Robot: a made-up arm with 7 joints. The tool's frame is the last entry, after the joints.
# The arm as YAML. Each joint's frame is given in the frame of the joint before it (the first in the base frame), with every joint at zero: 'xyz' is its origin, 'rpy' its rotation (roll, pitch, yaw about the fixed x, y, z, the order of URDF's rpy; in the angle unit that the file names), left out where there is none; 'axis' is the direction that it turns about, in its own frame. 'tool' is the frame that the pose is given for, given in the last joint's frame.
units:
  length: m
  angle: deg
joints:
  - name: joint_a
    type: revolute
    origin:
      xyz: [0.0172, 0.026, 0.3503]
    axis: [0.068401, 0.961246, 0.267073]
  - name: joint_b
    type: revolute
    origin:
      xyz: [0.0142, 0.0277, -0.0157]
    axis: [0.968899, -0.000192, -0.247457]
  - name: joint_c
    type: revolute
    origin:
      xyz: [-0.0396, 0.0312, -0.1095]
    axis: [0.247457, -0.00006, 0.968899]
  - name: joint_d
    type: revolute
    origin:
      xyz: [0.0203, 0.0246, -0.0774]
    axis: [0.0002, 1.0, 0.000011]
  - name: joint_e
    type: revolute
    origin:
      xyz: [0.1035, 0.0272, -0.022]
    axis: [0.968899, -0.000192, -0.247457]
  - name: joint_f
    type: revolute
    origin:
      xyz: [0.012, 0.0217, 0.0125]
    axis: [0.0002, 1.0, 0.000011]
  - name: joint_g
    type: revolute
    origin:
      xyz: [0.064, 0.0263, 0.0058]
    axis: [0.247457, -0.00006, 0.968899]
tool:
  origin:
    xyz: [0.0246, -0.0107, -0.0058]
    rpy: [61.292, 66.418, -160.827]
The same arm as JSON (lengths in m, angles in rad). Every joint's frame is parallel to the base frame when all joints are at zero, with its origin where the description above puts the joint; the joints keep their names.
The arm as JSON. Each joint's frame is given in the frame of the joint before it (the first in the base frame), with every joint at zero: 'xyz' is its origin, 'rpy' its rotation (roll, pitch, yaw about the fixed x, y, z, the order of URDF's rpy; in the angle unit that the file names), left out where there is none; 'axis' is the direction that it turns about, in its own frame. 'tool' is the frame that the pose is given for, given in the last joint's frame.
{
  "units": {
    "length": "m",
    "angle": "rad"
  },
  "joints": [
    {
      "name": "joint_a",
      "type": "revolute",
      "origin": {
        "xyz": [
          0.0172,
          0.026,
          0.3503
        ]
      },
      "axis": [
        0.068403,
        0.961235,
        0.26711
      ]
    },
    {
      "name": "joint_b",
      "type": "revolute",
      "origin": {
        "xyz": [
          0.0142,
          0.0277,
          -0.0157
        ]
      },
      "axis": [
        0.968889,
        -0.0002,
        -0.247497
      ]
    },
    {
      "name": "joint_c",
      "type": "revolute",
      "origin": {
        "xyz": [
          -0.0396,
          0.0312,
          -0.1095
        ]
      },
      "axis": [
        0.247497,
        -0.0001,
        0.968889
      ]
    },
    {
      "name": "joint_d",
      "type": "revolute",
      "origin": {
        "xyz": [
          0.0203,
          0.0246,
          -0.0774
        ]
      },
      "axis": [
        0.0002,
        1.0,
        0.0
      ]
    },
    {
      "name": "joint_e",
      "type": "revolute",
      "origin": {
        "xyz": [
          0.1035,
          0.0272,
          -0.022
        ]
      },
      "axis": [
        0.968889,
        -0.0002,
        -0.247497
      ]
    },
    {
      "name": "joint_f",
      "type": "revolute",
      "origin": {
        "xyz": [
          0.012,
          0.0217,
          0.0125
        ]
      },
      "axis": [
        0.0002,
        1.0,
        0.0
      ]
    },
    {
      "name": "joint_g",
      "type": "revolute",
      "origin": {
        "xyz": [
          0.064,
          0.0263,
          0.0058
        ]
      },
      "axis": [
        0.247497,
        -0.0001,
        0.968889
      ]
    }
  ],
  "tool": {
    "origin": {
      "xyz": [
        0.0246,
        -0.0107,
        -0.0058
      ],
      "rpy": [
        1.0697,
        1.1592,
        -2.807
      ]
    }
  }
}

